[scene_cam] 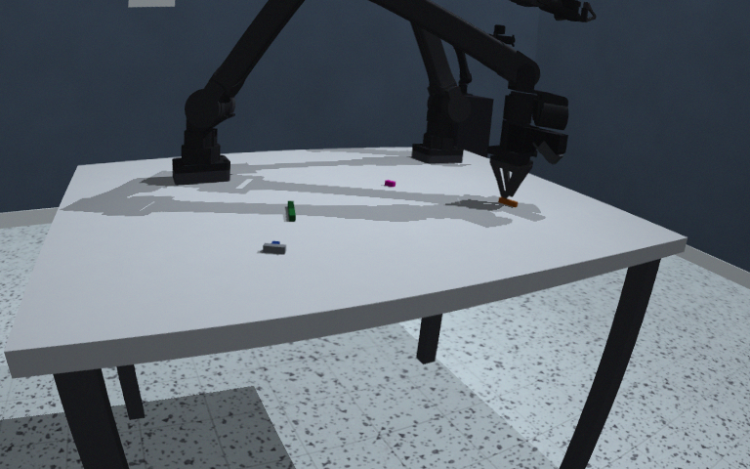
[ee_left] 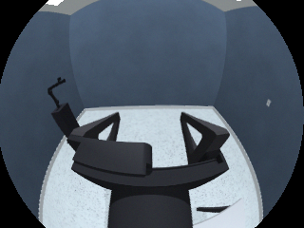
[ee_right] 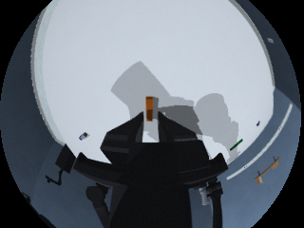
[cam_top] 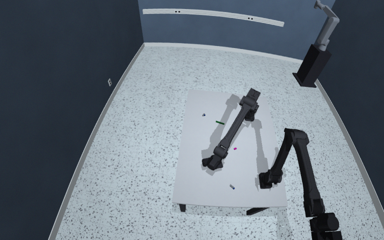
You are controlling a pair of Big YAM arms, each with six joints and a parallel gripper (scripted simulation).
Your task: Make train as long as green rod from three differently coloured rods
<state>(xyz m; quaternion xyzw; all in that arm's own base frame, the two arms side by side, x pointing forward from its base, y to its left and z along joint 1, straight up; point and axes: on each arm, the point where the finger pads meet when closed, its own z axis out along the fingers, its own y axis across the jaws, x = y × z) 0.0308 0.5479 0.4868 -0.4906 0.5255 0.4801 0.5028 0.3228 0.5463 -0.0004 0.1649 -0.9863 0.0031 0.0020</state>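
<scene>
My right gripper is now 20 mm above the orange rod. From my right hand the other things lie so: magenta rod (190 mm behind, 160 mm to the right, 20 mm below); green rod (420 mm to the right, 90 mm behind, 20 mm below).
</scene>
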